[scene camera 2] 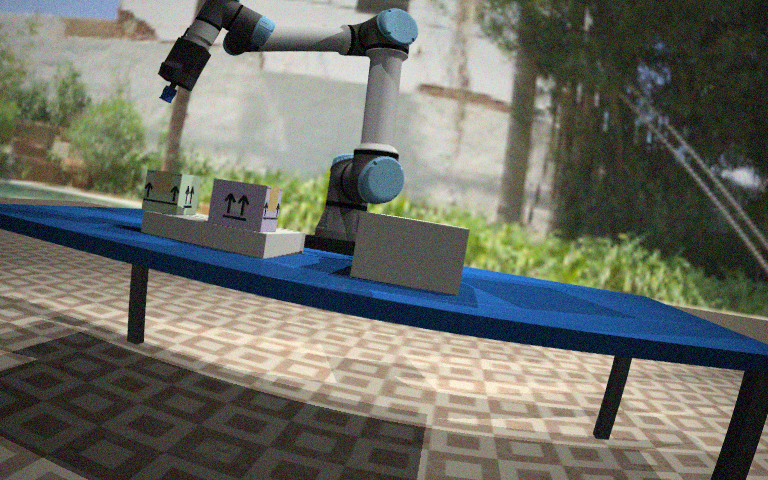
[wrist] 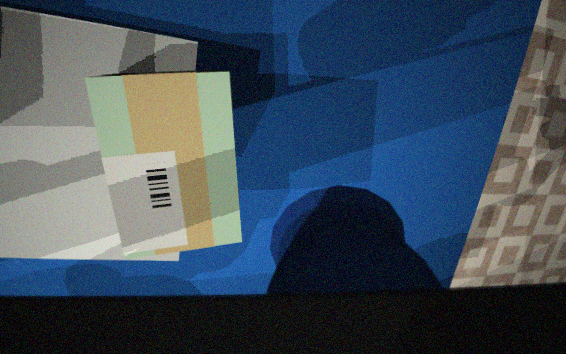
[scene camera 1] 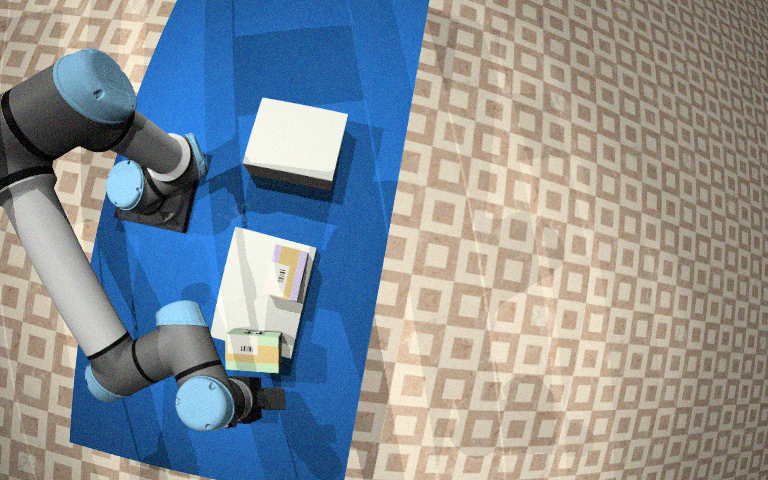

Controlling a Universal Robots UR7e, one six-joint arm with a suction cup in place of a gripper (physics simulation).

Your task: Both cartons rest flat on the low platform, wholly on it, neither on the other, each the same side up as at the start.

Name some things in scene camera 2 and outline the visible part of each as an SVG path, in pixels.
A large white box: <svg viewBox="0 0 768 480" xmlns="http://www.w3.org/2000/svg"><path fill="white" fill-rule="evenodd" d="M360 212L350 276L458 295L469 229L379 213Z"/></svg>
A low platform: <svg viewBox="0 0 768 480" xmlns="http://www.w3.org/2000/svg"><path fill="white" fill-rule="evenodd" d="M143 211L141 232L262 259L302 254L306 233L281 228L276 228L276 232L256 232L208 223L208 215L204 214L171 215L154 211Z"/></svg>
A lilac carton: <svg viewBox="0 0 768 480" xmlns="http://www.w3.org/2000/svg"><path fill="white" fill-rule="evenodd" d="M214 178L208 223L256 232L276 232L282 188Z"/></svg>
